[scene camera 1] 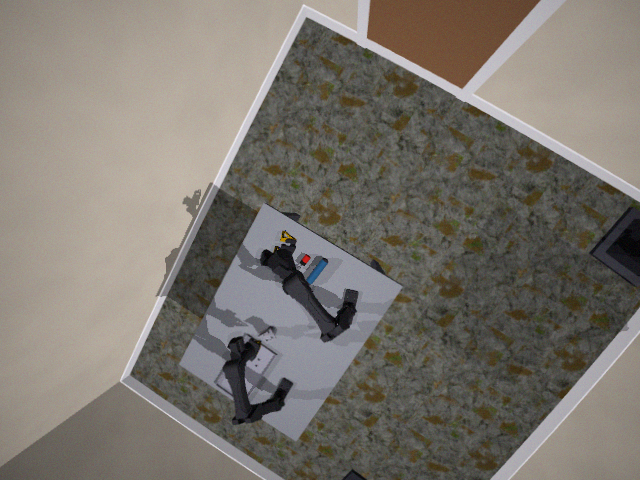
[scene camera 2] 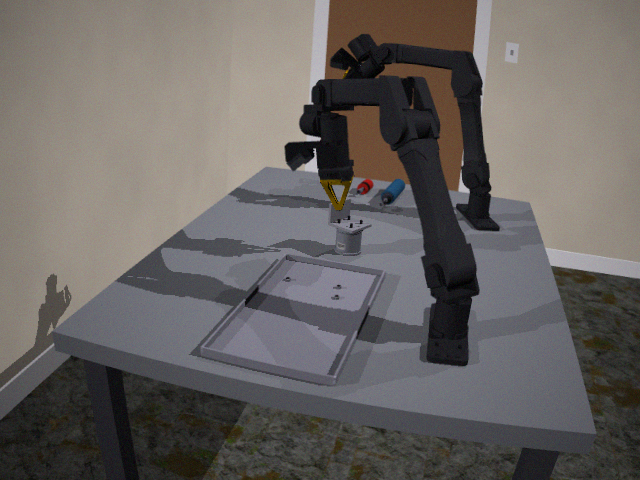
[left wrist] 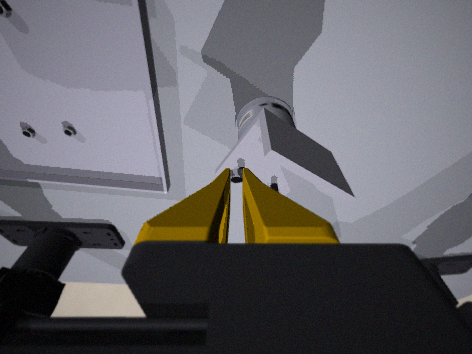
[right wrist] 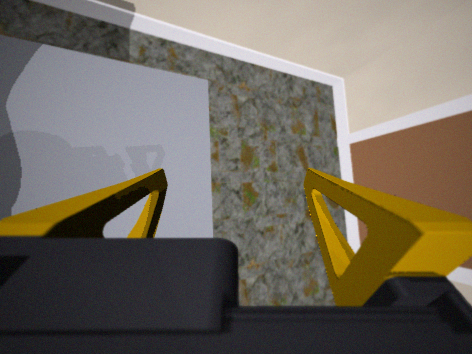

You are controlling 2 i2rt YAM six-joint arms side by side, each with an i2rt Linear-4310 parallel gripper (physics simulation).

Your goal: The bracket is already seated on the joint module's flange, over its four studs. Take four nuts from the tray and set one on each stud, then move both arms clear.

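Frame: origin at the left arm's base, x ahead, y left, z up, level; centimetres.
Seen in the pictures: left gripper, fingertip midpoint: [scene camera 1: 259, 341] [scene camera 2: 339, 209] [left wrist: 236, 176]; right gripper, fingertip midpoint: [scene camera 1: 280, 238] [right wrist: 235, 176]; left arm's base, link origin: [scene camera 1: 281, 392] [scene camera 2: 447, 334] [left wrist: 64, 233]; right arm's base, link origin: [scene camera 1: 348, 306] [scene camera 2: 476, 218].
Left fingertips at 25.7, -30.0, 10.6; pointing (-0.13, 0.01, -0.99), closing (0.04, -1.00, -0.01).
Offsets run from my left fingertips to a thing's middle, as dx, dy, dz.
My left gripper [scene camera 2: 338, 208] [left wrist: 236, 176] is shut on a small dark nut @(+0.1, +0.0, +0.0) [left wrist: 236, 175], held at the fingertips above the bracket. The light grey bracket @(-2.3, -3.0, -2.4) [scene camera 2: 339, 212] [left wrist: 310, 156] sits on the round joint module @(-2.3, -3.0, -6.9) [scene camera 2: 348, 242] [left wrist: 266, 102]; its upright plate stands behind the studs in scene camera 2. Four dark studs show there, including a near stud @(-2.9, -0.6, -3.9) [scene camera 2: 351, 225]; fingers and nut hide part of them in the left wrist view. The tray @(+0.5, +28.8, -9.8) [scene camera 2: 268, 367] [left wrist: 154, 90] holds three nuts: one nut @(+6.6, +17.7, -9.9) [scene camera 2: 287, 279], another nut @(-3.7, +17.8, -9.9) [scene camera 2: 338, 286] and a third nut @(-4.1, +22.4, -9.9) [scene camera 2: 336, 297]. My right gripper [right wrist: 235, 176] is open and empty.
A red bottle @(+0.3, -49.4, -8.9) [scene camera 1: 305, 259] [scene camera 2: 365, 186] and a blue cylinder @(-8.3, -45.8, -8.6) [scene camera 1: 317, 271] [scene camera 2: 393, 190] lie on the table beyond the module in scene camera 2. The right arm reaches over the table's far end, high above the surface, apart from the module.
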